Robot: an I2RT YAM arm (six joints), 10 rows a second.
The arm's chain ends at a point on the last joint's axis. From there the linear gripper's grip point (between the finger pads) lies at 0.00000 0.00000 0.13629 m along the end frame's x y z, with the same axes.
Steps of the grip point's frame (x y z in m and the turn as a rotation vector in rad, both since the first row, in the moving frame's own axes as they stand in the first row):
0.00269 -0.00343 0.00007 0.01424 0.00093 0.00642
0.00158 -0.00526 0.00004 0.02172 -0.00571 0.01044
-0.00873 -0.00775 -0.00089 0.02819 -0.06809 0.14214
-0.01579 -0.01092 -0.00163 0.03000 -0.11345 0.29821
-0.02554 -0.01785 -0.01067 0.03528 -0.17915 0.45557
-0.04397 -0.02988 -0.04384 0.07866 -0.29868 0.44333
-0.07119 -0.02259 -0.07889 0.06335 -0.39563 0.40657
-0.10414 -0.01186 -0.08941 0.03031 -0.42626 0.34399
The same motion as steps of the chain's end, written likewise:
0.00256 -0.00149 0.00008 0.01424 0.00093 0.00642
0.00234 -0.00230 0.00007 0.02172 -0.00571 0.01044
0.00024 -0.00327 -0.00052 0.02819 -0.06809 0.14214
-0.00120 -0.00462 -0.00070 0.03000 -0.11345 0.29821
-0.00317 -0.00778 -0.00844 0.03528 -0.17915 0.45557
-0.00753 -0.01087 -0.03750 0.07866 -0.29868 0.44333
-0.02186 -0.00375 -0.06824 0.06335 -0.39563 0.40657
-0.04961 0.00181 -0.07727 0.03031 -0.42626 0.34399

